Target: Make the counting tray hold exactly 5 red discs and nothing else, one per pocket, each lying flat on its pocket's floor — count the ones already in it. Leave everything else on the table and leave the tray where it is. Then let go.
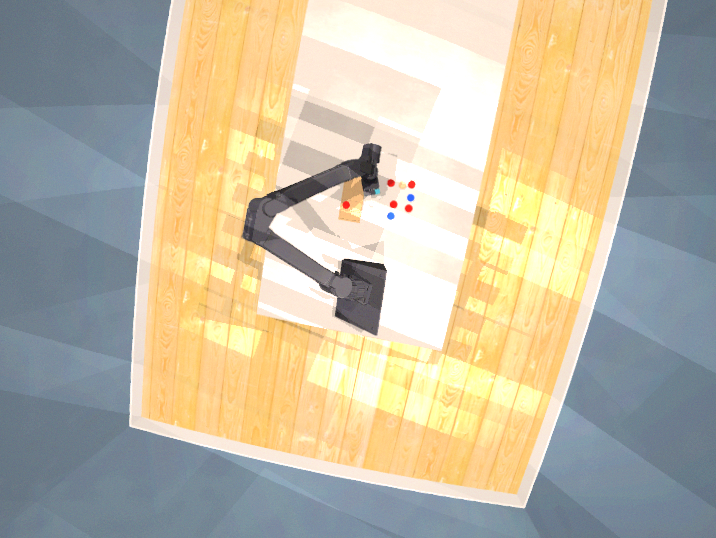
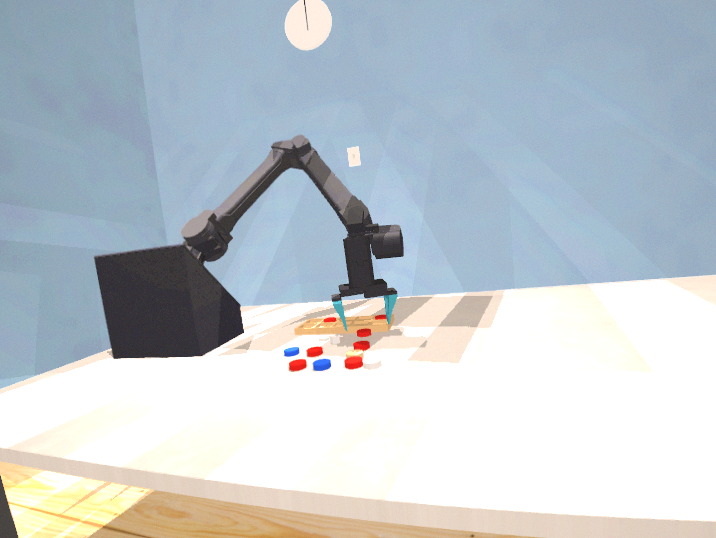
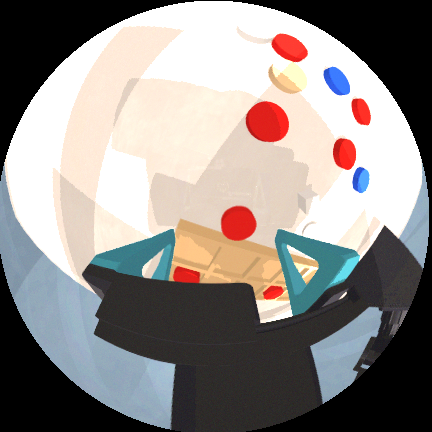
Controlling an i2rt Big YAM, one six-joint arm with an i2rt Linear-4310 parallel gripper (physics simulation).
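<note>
The wooden counting tray (image 1: 349, 219) (image 2: 324, 331) (image 3: 200, 232) holds a red disc (image 1: 346, 204) (image 2: 329, 319) (image 3: 273, 292) toward the base and another red disc (image 2: 380, 317) (image 3: 186, 275) toward its far end. Some pockets are hidden. A loose red disc (image 2: 363, 332) (image 3: 238, 223) lies close beside the tray's long side; whether they touch is unclear. Other red discs (image 1: 390, 182) (image 2: 361, 345) (image 3: 267, 121) lie farther out, several in all. My gripper (image 2: 367, 326) (image 3: 226, 235) is open and empty, pointing down, low around that nearest loose disc and the tray edge.
Two blue discs, one (image 1: 410, 197) (image 2: 321, 364) (image 3: 336, 81) farther out and one (image 1: 390, 215) (image 2: 291, 351) (image 3: 361, 180) toward the base, lie among the red ones. A tan disc (image 1: 402, 185) (image 2: 354, 353) (image 3: 287, 79) and a white disc (image 2: 372, 363) lie there too. Another white piece (image 2: 335, 340) is near the tray.
</note>
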